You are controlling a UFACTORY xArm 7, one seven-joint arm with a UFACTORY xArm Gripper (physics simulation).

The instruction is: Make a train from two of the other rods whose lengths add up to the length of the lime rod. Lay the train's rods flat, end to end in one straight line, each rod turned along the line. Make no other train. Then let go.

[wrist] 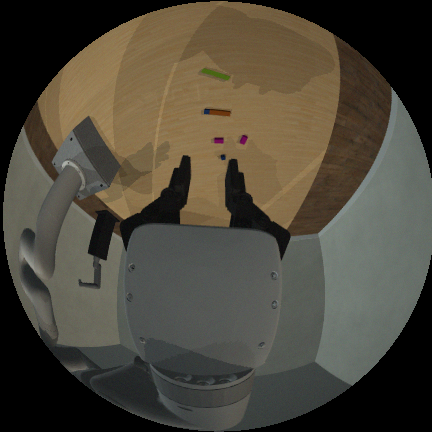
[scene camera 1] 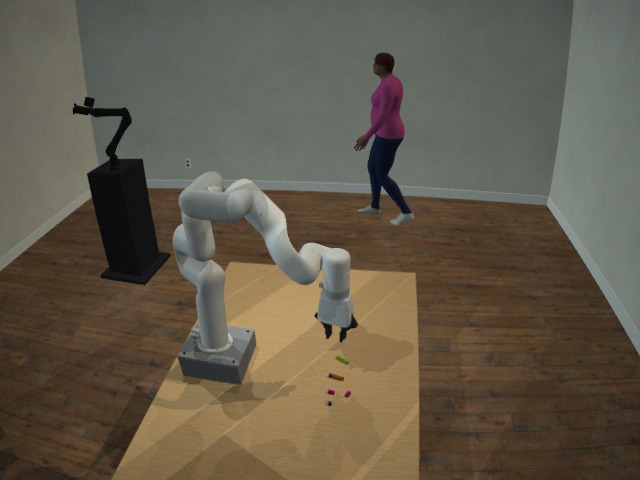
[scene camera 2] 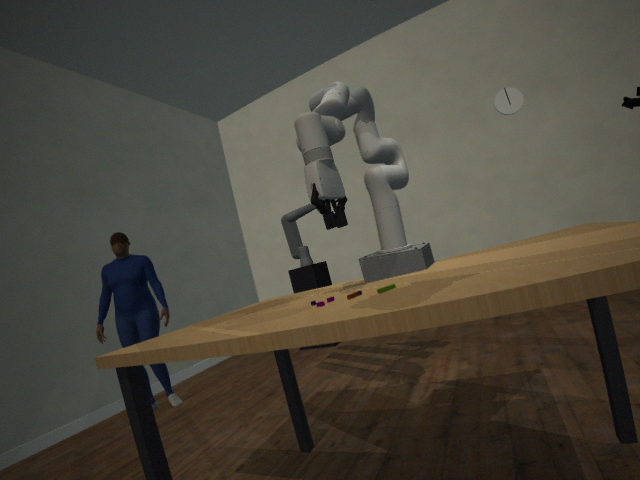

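The lime rod lies flat on the table. An orange rod lies flat, with a short blue rod end to end at its left in the wrist view. The two form one straight line, with no gap that I can see; together they look about as long as the lime rod. My gripper is partly open and empty, high above the table.
Two short magenta rods lie apart from each other, near another small blue rod. The arm's grey base stands on the table. A person stands beyond the table.
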